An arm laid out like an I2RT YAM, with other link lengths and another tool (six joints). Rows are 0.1 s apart.
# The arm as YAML. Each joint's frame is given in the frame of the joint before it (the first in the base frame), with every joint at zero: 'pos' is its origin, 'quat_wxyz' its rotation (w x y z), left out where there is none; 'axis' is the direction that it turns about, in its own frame. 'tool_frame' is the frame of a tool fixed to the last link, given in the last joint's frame.
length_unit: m
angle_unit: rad
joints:
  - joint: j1
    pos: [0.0, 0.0, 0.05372]
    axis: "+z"
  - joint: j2
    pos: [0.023, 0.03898, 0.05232]
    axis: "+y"
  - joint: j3
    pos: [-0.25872, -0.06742, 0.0]
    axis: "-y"
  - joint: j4
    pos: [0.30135, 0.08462, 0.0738]
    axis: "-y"
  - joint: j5
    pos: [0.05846, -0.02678, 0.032]
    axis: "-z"
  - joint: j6
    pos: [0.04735, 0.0, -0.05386]
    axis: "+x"
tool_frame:
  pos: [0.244, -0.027, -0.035]
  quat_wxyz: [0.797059, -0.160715, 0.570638, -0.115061]
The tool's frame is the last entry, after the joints.
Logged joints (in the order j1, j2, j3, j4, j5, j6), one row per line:
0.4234, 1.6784, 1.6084, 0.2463, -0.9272, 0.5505
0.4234, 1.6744, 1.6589, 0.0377, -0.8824, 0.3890
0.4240, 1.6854, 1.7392, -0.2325, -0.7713, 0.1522
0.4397, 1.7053, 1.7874, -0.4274, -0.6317, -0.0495
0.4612, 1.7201, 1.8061, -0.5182, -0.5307, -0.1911
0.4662, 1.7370, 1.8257, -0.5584, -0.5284, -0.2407
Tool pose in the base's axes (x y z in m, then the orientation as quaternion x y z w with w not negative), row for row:
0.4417, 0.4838, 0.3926, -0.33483, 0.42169, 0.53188, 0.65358
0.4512, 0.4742, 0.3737, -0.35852, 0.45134, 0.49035, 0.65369
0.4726, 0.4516, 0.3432, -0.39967, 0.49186, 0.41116, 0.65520
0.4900, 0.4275, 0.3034, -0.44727, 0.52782, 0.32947, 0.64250
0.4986, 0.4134, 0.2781, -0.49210, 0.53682, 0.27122, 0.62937
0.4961, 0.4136, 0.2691, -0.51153, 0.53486, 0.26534, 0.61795
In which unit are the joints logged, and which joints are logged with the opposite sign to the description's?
The joints are logged in radians. Opposite sign: none.
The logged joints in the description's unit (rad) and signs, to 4 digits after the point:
0.4234, 1.6784, 1.6084, 0.2463, -0.9272, 0.5505
0.4234, 1.6744, 1.6589, 0.0377, -0.8824, 0.3890
0.4240, 1.6854, 1.7392, -0.2325, -0.7713, 0.1522
0.4397, 1.7053, 1.7874, -0.4274, -0.6317, -0.0495
0.4612, 1.7201, 1.8061, -0.5182, -0.5307, -0.1911
0.4662, 1.7370, 1.8257, -0.5584, -0.5284, -0.2407

